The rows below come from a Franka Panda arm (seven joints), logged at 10 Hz.
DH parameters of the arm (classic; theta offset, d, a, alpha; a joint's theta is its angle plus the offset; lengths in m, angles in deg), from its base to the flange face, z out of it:
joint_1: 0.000 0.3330 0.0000 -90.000
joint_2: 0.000 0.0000 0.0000 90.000
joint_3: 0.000 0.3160 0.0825 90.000
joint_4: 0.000 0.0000 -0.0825 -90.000
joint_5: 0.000 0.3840 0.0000 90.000
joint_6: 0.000 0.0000 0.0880 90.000
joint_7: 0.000 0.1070 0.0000 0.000
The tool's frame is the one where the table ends.
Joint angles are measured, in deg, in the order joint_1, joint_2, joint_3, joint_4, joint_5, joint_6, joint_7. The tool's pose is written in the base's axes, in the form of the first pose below.
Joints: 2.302 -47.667 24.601 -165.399 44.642 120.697 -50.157
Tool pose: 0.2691, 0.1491, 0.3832, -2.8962, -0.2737, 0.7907
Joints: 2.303 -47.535 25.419 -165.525 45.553 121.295 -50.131
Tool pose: 0.2685, 0.1520, 0.3813, -2.8974, -0.2775, 0.7881
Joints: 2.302 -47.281 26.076 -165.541 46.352 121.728 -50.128
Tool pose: 0.2683, 0.1547, 0.3796, -2.8958, -0.2800, 0.7858
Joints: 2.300 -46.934 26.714 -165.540 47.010 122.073 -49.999
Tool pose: 0.2680, 0.1574, 0.3774, -2.8930, -0.2790, 0.7826
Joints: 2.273 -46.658 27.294 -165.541 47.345 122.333 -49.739
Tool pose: 0.2677, 0.1595, 0.3755, -2.8930, -0.2751, 0.7802
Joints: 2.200 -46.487 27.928 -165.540 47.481 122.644 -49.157
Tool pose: 0.2674, 0.1615, 0.3739, -2.8965, -0.2696, 0.7749
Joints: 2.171 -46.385 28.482 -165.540 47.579 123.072 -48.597
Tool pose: 0.2672, 0.1632, 0.3730, -2.9021, -0.2668, 0.7699
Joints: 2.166 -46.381 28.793 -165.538 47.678 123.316 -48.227
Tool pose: 0.2671, 0.1642, 0.3728, -2.9051, -0.2663, 0.7659
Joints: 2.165 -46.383 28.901 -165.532 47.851 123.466 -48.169
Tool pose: 0.2672, 0.1647, 0.3729, -2.9055, -0.2684, 0.7639
